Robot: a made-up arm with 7 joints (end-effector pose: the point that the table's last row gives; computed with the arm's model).
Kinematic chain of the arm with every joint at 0, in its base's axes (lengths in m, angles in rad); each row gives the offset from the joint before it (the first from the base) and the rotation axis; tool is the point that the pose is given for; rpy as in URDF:
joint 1: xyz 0 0 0.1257 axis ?
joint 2: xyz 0 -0.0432 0.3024 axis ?
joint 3: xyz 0 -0.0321 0.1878 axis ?
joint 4: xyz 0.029 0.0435 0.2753 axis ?
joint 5: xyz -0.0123 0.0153 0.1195 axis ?
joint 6: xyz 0 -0.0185 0.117 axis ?
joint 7: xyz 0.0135 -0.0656 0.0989 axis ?
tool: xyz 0 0 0 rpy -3.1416 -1.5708 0
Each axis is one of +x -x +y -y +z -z.
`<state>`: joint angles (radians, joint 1 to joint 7).
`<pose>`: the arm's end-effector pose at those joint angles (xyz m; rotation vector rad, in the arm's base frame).
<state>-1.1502 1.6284 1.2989 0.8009 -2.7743 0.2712 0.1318</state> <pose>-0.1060 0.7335 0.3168 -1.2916 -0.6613 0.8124</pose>
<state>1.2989 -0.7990 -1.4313 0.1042 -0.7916 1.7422 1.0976</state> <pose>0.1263 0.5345 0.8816 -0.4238 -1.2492 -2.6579</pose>
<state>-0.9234 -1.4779 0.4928 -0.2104 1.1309 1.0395 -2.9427</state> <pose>0.3630 -0.6779 0.4792 1.2075 0.6446 1.0309</pose>
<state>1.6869 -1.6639 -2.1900 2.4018 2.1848 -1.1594 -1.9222</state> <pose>0.3179 0.3024 0.3716 -1.2825 -1.9215 -0.6937</pose>
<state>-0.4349 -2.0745 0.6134 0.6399 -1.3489 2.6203 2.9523</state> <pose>0.5428 -0.2220 0.1366 -0.5920 1.3738 0.0775</pose>
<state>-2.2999 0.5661 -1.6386 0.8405 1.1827 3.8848 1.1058</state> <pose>-0.0686 0.3473 0.8865 0.0382 2.1572 -0.2426</pose>
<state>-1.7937 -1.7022 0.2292 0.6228 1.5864 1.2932 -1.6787</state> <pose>-0.1819 -0.5808 0.0954 1.6359 -1.8812 1.1671</pose>
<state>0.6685 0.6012 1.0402 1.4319 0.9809 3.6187 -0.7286</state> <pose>-0.2063 -0.0347 0.7963 -0.2142 1.1274 -1.8343</pose>
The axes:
joint 1: +z
joint 2: -y
joint 3: +z
joint 4: +y
joint 5: +z
joint 6: -y
joint 7: +x

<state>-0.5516 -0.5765 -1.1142 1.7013 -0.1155 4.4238 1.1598</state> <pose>0.0683 -0.3740 0.7040 0.5633 1.3510 2.6872</pose>
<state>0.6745 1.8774 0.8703 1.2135 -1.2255 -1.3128 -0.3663</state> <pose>-0.5411 -0.3444 0.4401 2.2536 -0.2285 1.7299</pose>
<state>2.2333 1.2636 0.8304 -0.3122 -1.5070 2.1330 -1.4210</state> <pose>0.4552 -0.4654 0.4311 1.3407 -2.1147 1.7907</pose>
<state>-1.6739 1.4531 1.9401 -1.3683 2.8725 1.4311 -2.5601</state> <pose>-0.2461 0.6448 0.4694 0.7684 -1.0986 -1.2810</pose>
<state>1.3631 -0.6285 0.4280 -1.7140 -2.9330 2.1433 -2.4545</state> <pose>0.0239 0.1076 0.9582 0.4625 0.3562 -0.6474</pose>
